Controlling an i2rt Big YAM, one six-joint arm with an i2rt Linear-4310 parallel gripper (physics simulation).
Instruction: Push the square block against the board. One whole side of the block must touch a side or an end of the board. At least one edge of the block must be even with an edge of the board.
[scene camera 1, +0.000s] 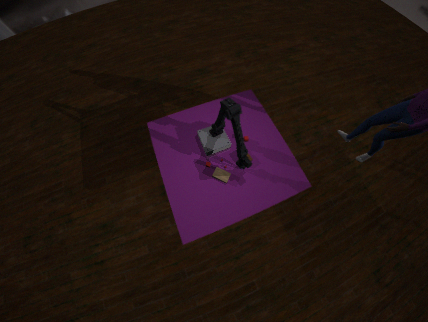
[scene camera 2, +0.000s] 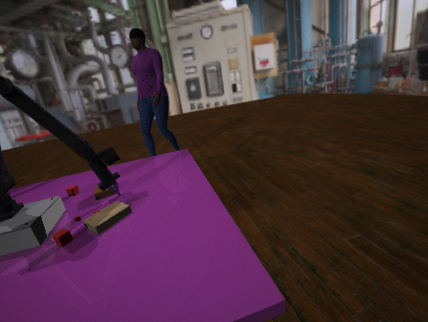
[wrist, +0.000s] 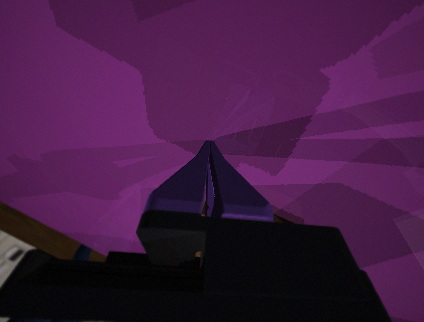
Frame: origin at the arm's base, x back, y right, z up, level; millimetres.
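Where they show: gripper, fingertip midpoint: (scene camera 1: 241, 169) (scene camera 2: 120, 195) (wrist: 208, 146); arm's base at its link origin: (scene camera 1: 216, 131) (scene camera 2: 7, 214).
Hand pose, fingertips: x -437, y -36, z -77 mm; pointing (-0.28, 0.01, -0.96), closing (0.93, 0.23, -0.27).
Observation:
Each offset is from my fingertips to the centre of the thing. "*": to the spot under its first point.
The square block @(dx +71, dy -87, dz +15 mm) (scene camera 1: 249, 157) (scene camera 2: 102, 193) is dark brown wood and lies flat on the purple table, partly hidden by the gripper. In the wrist view a sliver of the block @(* dx +98, dy -36, dz +0 mm) (wrist: 288, 219) shows behind the fingers. The board @(dx +41, dy +200, dz +15 mm) (scene camera 1: 221, 175) (scene camera 2: 108, 218) is a pale wooden slab lying flat, nearer to scene camera 2. A gap separates block and board. My gripper (scene camera 2: 118, 192) (wrist: 208, 146) is shut and empty, with its tips low beside the block. Whether the fingers touch the block or the table cannot be told.
A red cube @(dx +248, dy -207, dz +19 mm) (scene camera 1: 246, 138) (scene camera 2: 73, 190) lies beyond the block. Another red cube @(dx +190, dy +262, dz +19 mm) (scene camera 1: 208, 164) (scene camera 2: 63, 237) lies between the board and the grey base (scene camera 1: 221, 146) (scene camera 2: 54, 212). Small red pieces (scene camera 1: 225, 167) (scene camera 2: 77, 218) lie near the board. A person (scene camera 1: 390, 127) (scene camera 2: 148, 75) stands beyond the table.

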